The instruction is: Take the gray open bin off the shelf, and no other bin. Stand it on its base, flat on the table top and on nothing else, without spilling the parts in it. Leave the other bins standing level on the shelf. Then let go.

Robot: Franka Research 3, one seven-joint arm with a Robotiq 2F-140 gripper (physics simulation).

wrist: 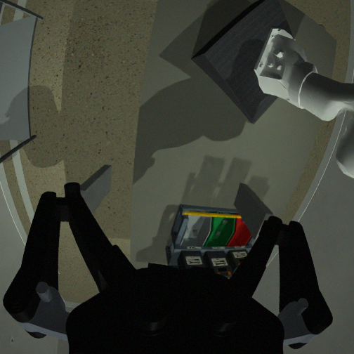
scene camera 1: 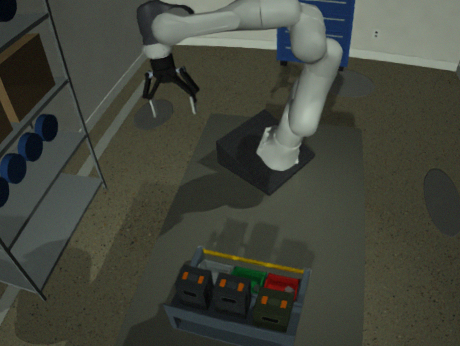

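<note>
The gray open bin (scene camera 1: 218, 269) (wrist: 196, 231) stands in the shelf (scene camera 1: 232, 325) (wrist: 175, 225), at the left end of a row beside the green bin (scene camera 1: 250, 275) (wrist: 220, 231) and the red bin (scene camera 1: 281, 283) (wrist: 241, 232). A yellow bar (scene camera 1: 252, 261) (wrist: 210, 215) runs along the row's far side. The parts in the gray bin are too small to tell. My gripper (scene camera 1: 173, 115) (wrist: 175, 185) is wide open and empty, high up and far from the shelf, toward the back left in the scene view.
Two dark boxes (scene camera 1: 194, 286) (scene camera 1: 232, 294) and an olive one (scene camera 1: 274, 308) stand on the shelf's near side. A flat grey-olive surface (scene camera 1: 320, 215) (wrist: 185, 135) lies under the shelf and the black base block (scene camera 1: 240, 162) (wrist: 235, 75). A tall metal rack (scene camera 1: 75, 102) stands at left.
</note>
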